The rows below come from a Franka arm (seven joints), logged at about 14 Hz.
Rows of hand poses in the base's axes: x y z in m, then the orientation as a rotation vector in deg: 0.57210, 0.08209, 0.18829, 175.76, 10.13, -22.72; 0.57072, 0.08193, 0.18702, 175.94, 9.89, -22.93; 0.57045, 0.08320, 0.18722, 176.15, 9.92, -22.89; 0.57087, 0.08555, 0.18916, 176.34, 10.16, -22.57; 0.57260, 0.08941, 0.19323, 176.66, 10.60, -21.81; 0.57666, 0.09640, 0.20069, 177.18, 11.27, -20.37; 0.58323, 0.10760, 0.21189, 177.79, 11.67, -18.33; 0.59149, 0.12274, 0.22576, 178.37, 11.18, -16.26; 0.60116, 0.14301, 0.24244, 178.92, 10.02, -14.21; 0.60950, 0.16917, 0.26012, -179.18, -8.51, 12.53
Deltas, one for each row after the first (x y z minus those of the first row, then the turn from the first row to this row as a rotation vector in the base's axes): -0.00138, -0.00016, -0.00127, 0.16, 0.13, -0.19; -0.00165, 0.00111, -0.00107, 0.37, 0.10, -0.20; -0.00123, 0.00346, 0.00087, 0.56, -0.11, -0.07; 0.00050, 0.00732, 0.00494, 0.87, -0.60, 0.18; 0.00456, 0.01431, 0.01240, 1.36, -1.53, 0.55; 0.01113, 0.02551, 0.02360, 1.88, -2.84, 0.76; 0.01939, 0.04065, 0.03747, 2.26, -4.17, 0.41; 0.02906, 0.06092, 0.05415, 2.54, -5.51, -0.35; 0.03740, 0.08708, 0.07183, 2.90, -6.58, -1.34
